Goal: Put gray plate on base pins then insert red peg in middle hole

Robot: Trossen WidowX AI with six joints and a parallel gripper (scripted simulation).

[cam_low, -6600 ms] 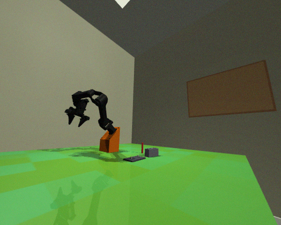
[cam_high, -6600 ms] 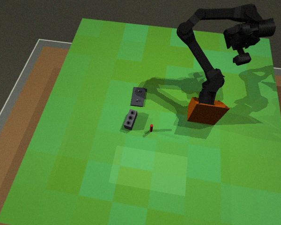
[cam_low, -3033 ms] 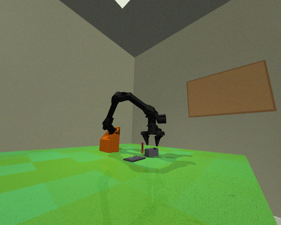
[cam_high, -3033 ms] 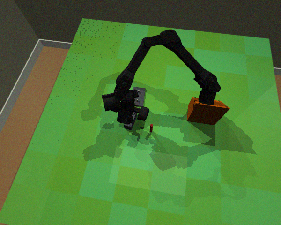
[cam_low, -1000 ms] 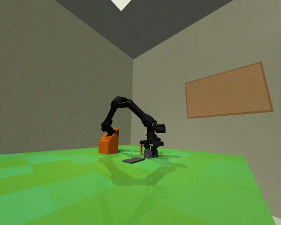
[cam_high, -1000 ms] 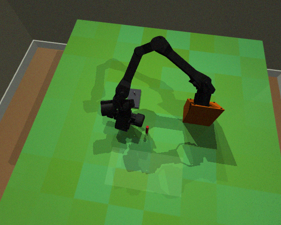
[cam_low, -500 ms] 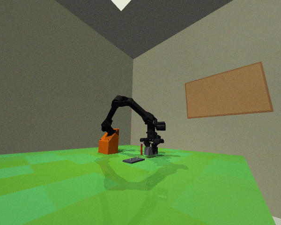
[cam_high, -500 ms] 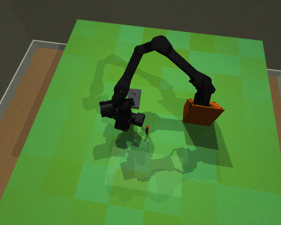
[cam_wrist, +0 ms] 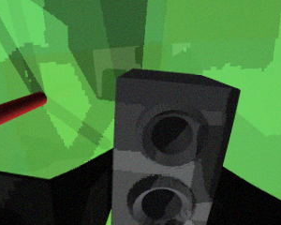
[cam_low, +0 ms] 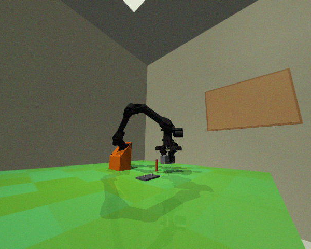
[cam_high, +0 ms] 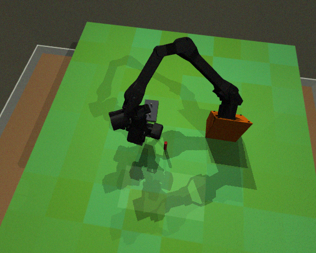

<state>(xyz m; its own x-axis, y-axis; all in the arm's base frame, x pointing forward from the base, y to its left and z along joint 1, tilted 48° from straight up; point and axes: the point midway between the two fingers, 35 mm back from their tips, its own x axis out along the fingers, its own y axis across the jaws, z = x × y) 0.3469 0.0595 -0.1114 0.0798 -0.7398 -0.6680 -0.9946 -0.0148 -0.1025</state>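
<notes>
Now: the red peg 120 mm behind my gripper tip, 20 mm to the left of it and 30 mm below it. Round my gripper tip: gray plate: 30 mm above.
</notes>
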